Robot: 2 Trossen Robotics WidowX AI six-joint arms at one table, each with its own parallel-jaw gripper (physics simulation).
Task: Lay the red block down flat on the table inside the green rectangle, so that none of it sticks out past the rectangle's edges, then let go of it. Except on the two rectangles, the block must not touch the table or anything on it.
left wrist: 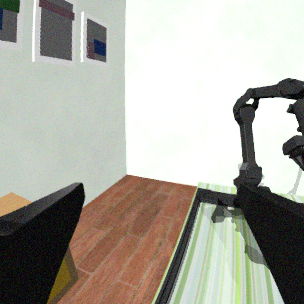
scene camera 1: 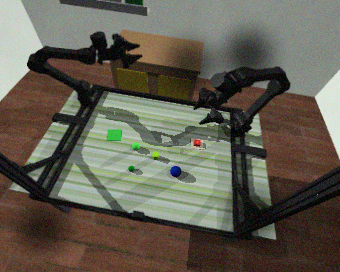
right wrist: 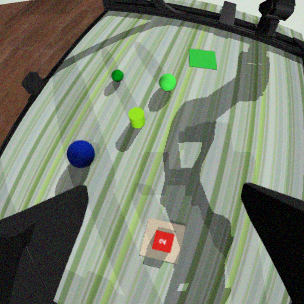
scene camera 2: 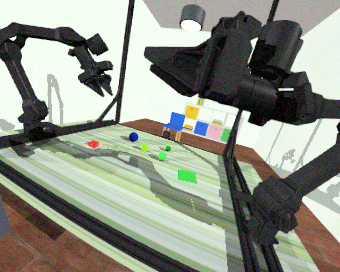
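Where they show: left gripper, fingertip midpoint: (left wrist: 162, 190) (scene camera 1: 141, 50) (scene camera 2: 147, 61); right gripper, fingertip midpoint: (scene camera 1: 196, 116) (right wrist: 166, 192) (scene camera 2: 108, 96); left arm's base at its link origin: (scene camera 1: 86, 103) (right wrist: 264, 30) (scene camera 2: 259, 232); right arm's base at its link origin: (scene camera 1: 238, 132) (scene camera 2: 33, 134).
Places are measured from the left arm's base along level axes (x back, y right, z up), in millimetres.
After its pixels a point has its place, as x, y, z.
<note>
The red block (scene camera 1: 197, 142) @(-592, 395, 0) (scene camera 2: 93, 144) @(-588, 377, -4) (right wrist: 163, 241) @(-594, 392, 0), with a white mark on its top, rests on the beige rectangle (right wrist: 174, 226) @(-570, 370, -18). The green rectangle (scene camera 1: 114, 135) @(-148, 256, -18) (scene camera 2: 187, 176) @(-147, 248, -18) (right wrist: 203, 59) @(-155, 250, -18) lies apart from it, at the left in scene camera 1. My right gripper (scene camera 1: 199, 112) @(-542, 395, 228) (scene camera 2: 107, 94) @(-542, 395, 228) (right wrist: 166, 192) @(-542, 395, 228) is open and empty, above the table; the block shows below, between its fingers, in the right wrist view. My left gripper (scene camera 1: 138, 52) @(-349, -1, 325) (scene camera 2: 149, 60) @(-349, -1, 325) (left wrist: 162, 190) @(-349, -1, 325) is open and empty, raised high and away from the block.
Between the rectangles stand a light green ball (scene camera 1: 136, 146) @(-258, 372, 17) (right wrist: 167, 82) @(-270, 363, 15) and a yellow-green cylinder (scene camera 1: 155, 155) @(-346, 442, 14) (right wrist: 136, 117) @(-359, 433, 14). A small dark green ball (scene camera 1: 131, 168) @(-218, 489, 8) (right wrist: 117, 75) @(-229, 480, 5) and a larger blue ball (scene camera 1: 175, 171) @(-422, 556, 32) (right wrist: 81, 153) @(-438, 533, 31) are also on the table. A black frame (scene camera 1: 90, 206) @(-13, 629, -22) edges the table.
</note>
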